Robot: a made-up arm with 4 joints. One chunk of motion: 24 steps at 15 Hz.
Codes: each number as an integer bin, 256 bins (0 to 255) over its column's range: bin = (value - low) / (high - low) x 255, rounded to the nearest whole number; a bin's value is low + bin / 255 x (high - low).
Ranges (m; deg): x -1.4..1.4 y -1.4..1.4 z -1.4..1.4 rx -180..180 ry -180..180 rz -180..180
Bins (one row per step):
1: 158 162 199 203 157 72
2: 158 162 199 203 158 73
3: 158 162 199 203 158 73
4: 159 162 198 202 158 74
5: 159 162 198 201 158 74
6: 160 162 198 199 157 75
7: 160 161 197 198 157 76
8: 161 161 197 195 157 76
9: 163 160 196 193 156 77
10: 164 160 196 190 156 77
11: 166 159 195 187 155 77
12: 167 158 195 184 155 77
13: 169 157 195 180 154 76
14: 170 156 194 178 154 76
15: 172 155 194 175 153 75
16: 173 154 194 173 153 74
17: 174 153 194 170 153 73
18: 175 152 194 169 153 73
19: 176 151 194 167 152 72
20: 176 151 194 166 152 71
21: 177 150 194 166 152 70
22: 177 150 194 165 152 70
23: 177 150 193 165 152 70
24: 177 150 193 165 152 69
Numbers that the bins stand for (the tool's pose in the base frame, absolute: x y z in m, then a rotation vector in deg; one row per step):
1: 0.3349 0.3788 0.7851 106.59 41.65 -78.35
2: 0.3349 0.3788 0.7851 106.59 43.06 -76.94
3: 0.3349 0.3788 0.7851 106.59 43.06 -76.94
4: 0.3459 0.3788 0.7741 105.18 43.06 -75.53
5: 0.3459 0.3788 0.7741 103.76 43.06 -75.53
6: 0.3569 0.3788 0.7741 100.94 41.65 -74.12
7: 0.3569 0.3678 0.7631 99.53 41.65 -72.71
8: 0.3678 0.3678 0.7631 95.29 41.65 -72.71
9: 0.3898 0.3569 0.7522 92.47 40.24 -71.29
10: 0.4008 0.3569 0.7522 88.24 40.24 -71.29
11: 0.4227 0.3459 0.7412 84.00 38.82 -71.29
12: 0.4337 0.3349 0.7412 79.76 38.82 -71.29
13: 0.4557 0.3239 0.7412 74.12 37.41 -72.71
14: 0.4667 0.3129 0.7302 71.29 37.41 -72.71
15: 0.4886 0.3020 0.7302 67.06 36.00 -74.12
16: 0.4996 0.2910 0.7302 64.24 36.00 -75.53
17: 0.5106 0.2800 0.7302 60.00 36.00 -76.94
18: 0.5216 0.2690 0.7302 58.59 36.00 -76.94
19: 0.5325 0.2580 0.7302 55.76 34.59 -78.35
20: 0.5325 0.2580 0.7302 54.35 34.59 -79.76
21: 0.5435 0.2471 0.7302 54.35 34.59 -81.18
22: 0.5435 0.2471 0.7302 52.94 34.59 -81.18
23: 0.5435 0.2471 0.7192 52.94 34.59 -81.18
24: 0.5435 0.2471 0.7192 52.94 34.59 -82.59

